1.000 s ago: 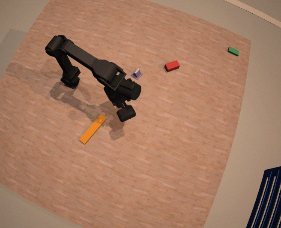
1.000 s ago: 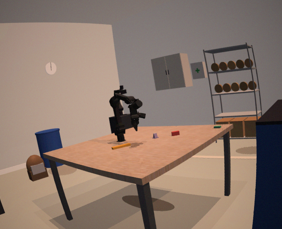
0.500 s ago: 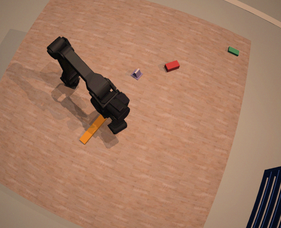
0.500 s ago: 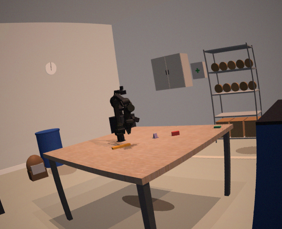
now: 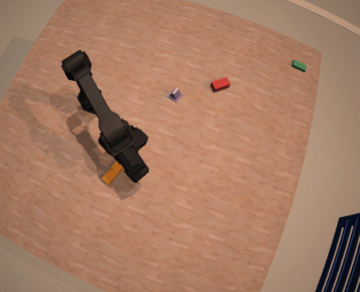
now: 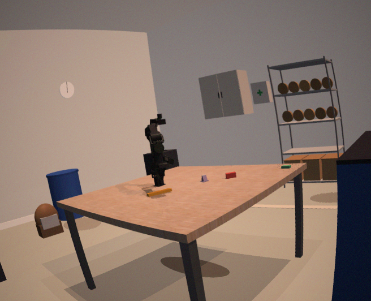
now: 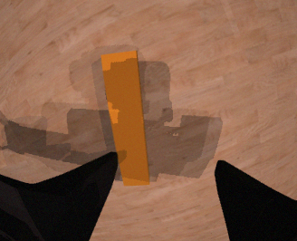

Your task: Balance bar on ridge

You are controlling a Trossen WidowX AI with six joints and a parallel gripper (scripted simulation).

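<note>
Now: gripper tip 80 mm above the orange bar and 40 mm past it. The rest, counted from my gripper tip: red block (430 mm to the left, 200 mm ahead, 70 mm below); then green block (680 mm to the left, 510 mm ahead, 80 mm below).
</note>
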